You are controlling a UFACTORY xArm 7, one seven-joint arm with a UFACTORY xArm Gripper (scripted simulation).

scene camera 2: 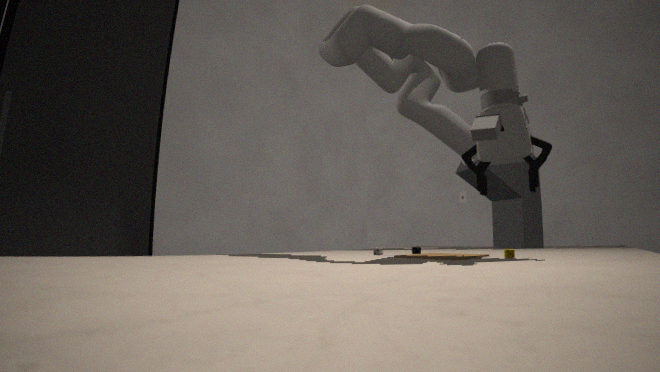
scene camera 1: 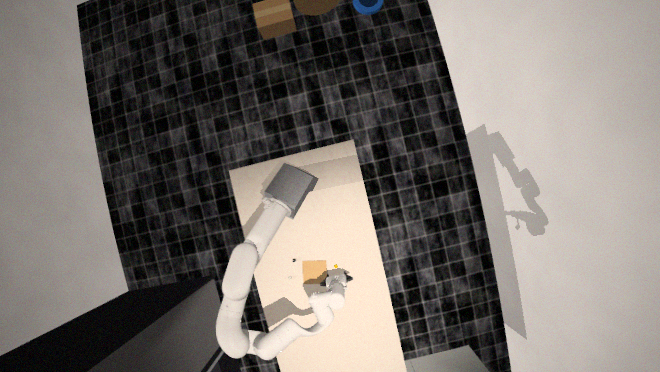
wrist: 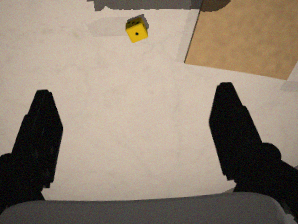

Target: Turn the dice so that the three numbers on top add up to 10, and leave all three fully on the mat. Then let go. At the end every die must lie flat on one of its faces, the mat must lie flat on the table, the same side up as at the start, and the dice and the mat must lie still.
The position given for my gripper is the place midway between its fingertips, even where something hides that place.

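Note:
You'd see my gripper (scene camera 2: 507, 193) from out in the scene, and the wrist view gives you that same gripper (wrist: 134, 105) too.

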